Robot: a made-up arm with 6 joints. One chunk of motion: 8 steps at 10 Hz.
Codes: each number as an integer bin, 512 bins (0 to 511) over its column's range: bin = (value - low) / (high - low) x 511, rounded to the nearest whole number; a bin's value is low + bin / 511 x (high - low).
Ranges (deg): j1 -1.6..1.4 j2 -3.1..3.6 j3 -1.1..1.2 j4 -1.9..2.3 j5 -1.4..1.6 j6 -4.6..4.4
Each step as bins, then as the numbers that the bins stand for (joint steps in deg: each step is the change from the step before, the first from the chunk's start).
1 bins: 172 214 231 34 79 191
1 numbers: -0.590 -0.294 -0.060 -1.621 -0.936 -1.236
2 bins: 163 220 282 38 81 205
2 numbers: -0.643 -0.215 0.169 -1.588 -0.924 -0.989
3 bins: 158 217 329 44 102 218
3 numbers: -0.672 -0.255 0.381 -1.538 -0.801 -0.760
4 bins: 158 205 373 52 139 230
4 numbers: -0.672 -0.412 0.579 -1.473 -0.584 -0.549
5 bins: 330 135 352 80 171 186
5 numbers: 0.337 -1.330 0.484 -1.242 -0.396 -1.324
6 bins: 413 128 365 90 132 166
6 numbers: 0.825 -1.422 0.543 -1.160 -0.625 -1.676
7 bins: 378 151 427 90 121 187
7 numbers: 0.619 -1.120 0.822 -1.160 -0.690 -1.306
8 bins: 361 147 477 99 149 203
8 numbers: 0.519 -1.173 1.047 -1.086 -0.525 -1.025
